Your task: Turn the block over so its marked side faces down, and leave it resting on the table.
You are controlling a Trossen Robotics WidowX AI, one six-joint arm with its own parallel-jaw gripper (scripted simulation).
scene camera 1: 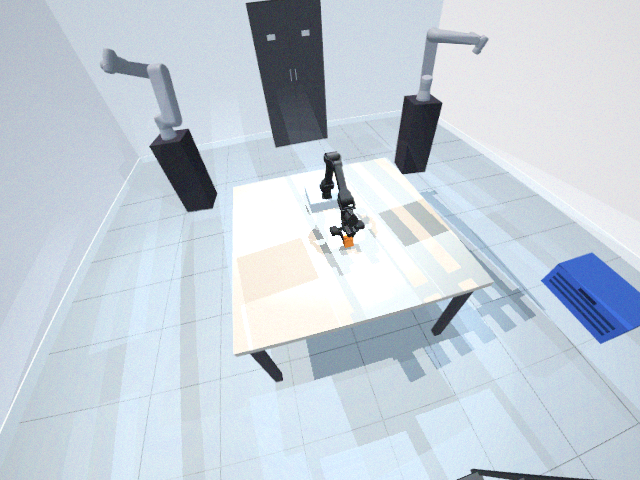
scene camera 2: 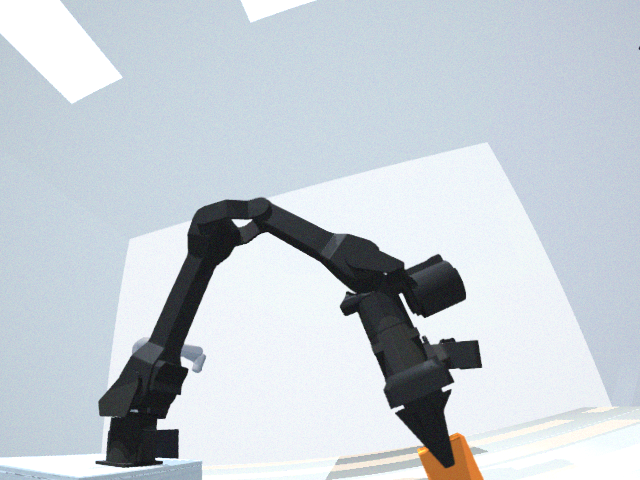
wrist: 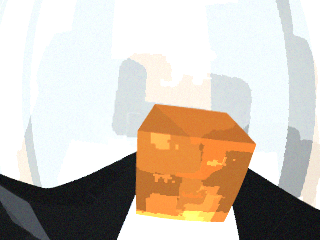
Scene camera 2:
my gripper
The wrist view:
my gripper
orange block: held by my gripper
